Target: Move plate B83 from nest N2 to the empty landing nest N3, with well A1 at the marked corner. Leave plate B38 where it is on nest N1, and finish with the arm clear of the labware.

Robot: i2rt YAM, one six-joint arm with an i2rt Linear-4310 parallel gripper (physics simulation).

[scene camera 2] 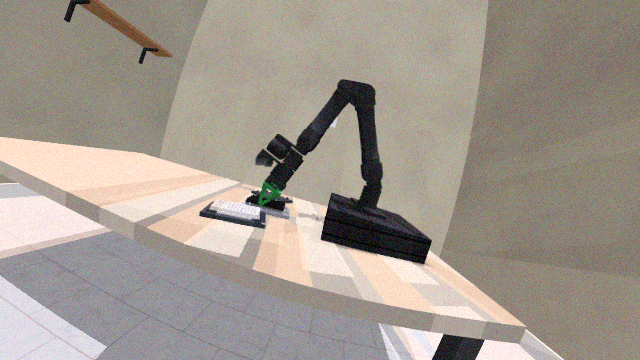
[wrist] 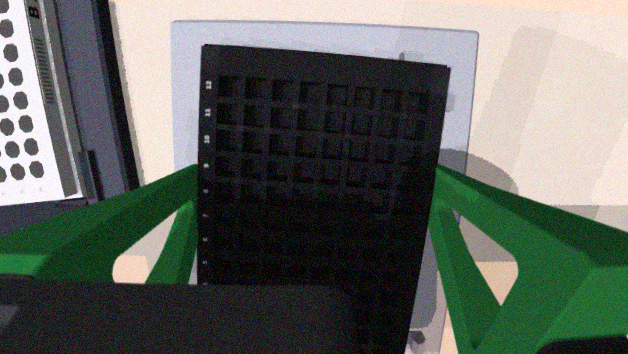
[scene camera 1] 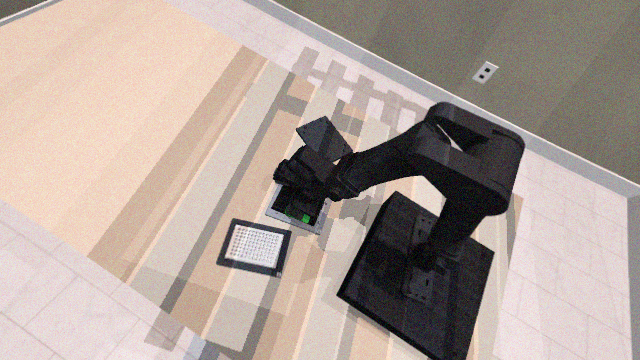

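Plate B83, a black 96-well plate (scene camera 1: pixel 282 202) (scene camera 2: pixel 272 204) (wrist: pixel 320 125), is between the green fingers of my gripper (scene camera 1: pixel 300 205) (scene camera 2: pixel 265 200) (wrist: pixel 314 177), which is shut on its long sides. The plate is over the light grey nest (scene camera 1: pixel 295 224) (scene camera 2: pixel 280 213) (wrist: pixel 320 32), slightly turned against its outline; whether it touches is hidden. The column 12 end faces the top of the wrist view; the A1 end is hidden. White plate B38 (scene camera 1: pixel 255 246) (scene camera 2: pixel 235 207) (wrist: pixel 50 185) sits in the dark nest N1 (scene camera 1: pixel 286 252) (wrist: pixel 87 75). I cannot make out nest N2.
The arm's black base box (scene camera 1: pixel 370 270) (scene camera 2: pixel 375 237) stands right of the nests. The dark nest with B38 lies close beside the grey nest. The table's front edge (scene camera 2: pixel 300 290) runs below them in the second scene view. A wall shelf (scene camera 2: pixel 120 26) is high at the left.
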